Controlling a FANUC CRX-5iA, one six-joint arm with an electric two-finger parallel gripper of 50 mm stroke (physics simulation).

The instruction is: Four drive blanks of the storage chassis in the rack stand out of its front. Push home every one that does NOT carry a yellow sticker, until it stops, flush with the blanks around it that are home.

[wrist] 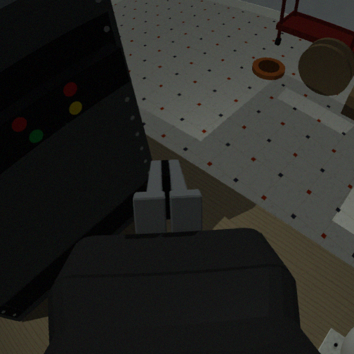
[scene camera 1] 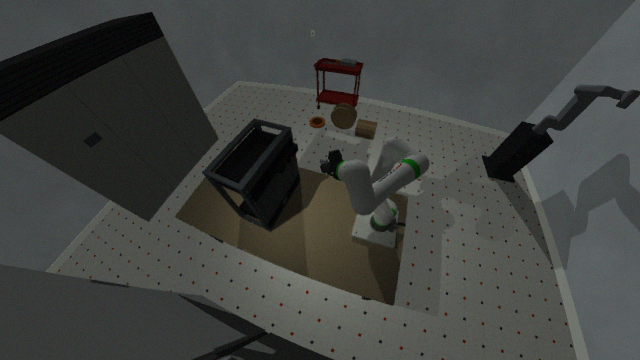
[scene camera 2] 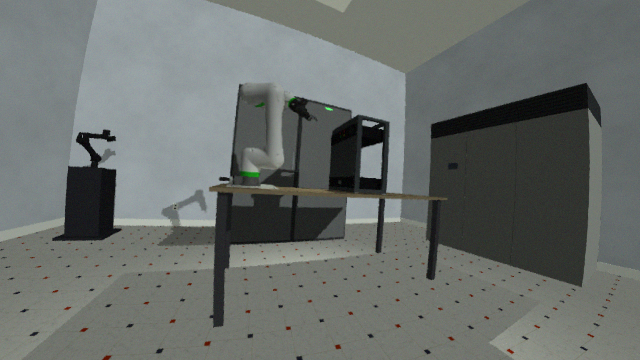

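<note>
The rack stands on the table. In the wrist view the dark storage chassis crosses the upper left of its front. Two red stickers, a yellow sticker and a green sticker show on it. The edges of single drive blanks are too dark to make out, and I cannot tell how far any stands out. My gripper is shut and empty, in front of the rack and apart from it.
The arm's white base plate is bolted to the table. Beyond the table are a red cart, an orange ring and a brown spool. Tall grey cabinets stand behind the rack.
</note>
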